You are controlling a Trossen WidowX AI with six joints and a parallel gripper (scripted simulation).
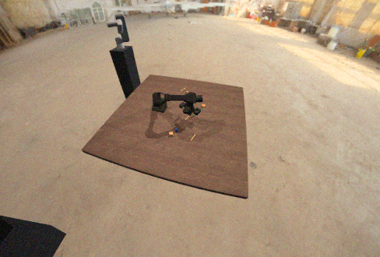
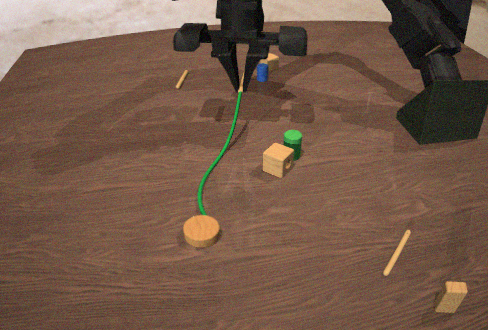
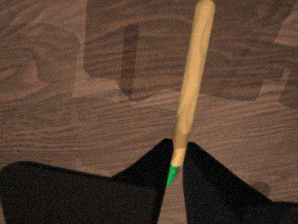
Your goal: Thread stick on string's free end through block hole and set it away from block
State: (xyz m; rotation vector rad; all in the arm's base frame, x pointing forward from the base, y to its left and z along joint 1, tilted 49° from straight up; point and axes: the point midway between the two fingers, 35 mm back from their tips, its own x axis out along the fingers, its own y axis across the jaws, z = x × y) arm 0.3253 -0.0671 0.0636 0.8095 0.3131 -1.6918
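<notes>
My gripper tip is 50 mm past the green cylinder, 100 mm to the right of it and 40 mm above it. Round my gripper tip: blue cylinder: 80 mm behind, 160 mm to the right, 40 mm below; thin wooden stick: 10 mm behind, 10 mm to the right; small wooden cube: 110 mm behind, 210 mm to the right, 40 mm below.
</notes>
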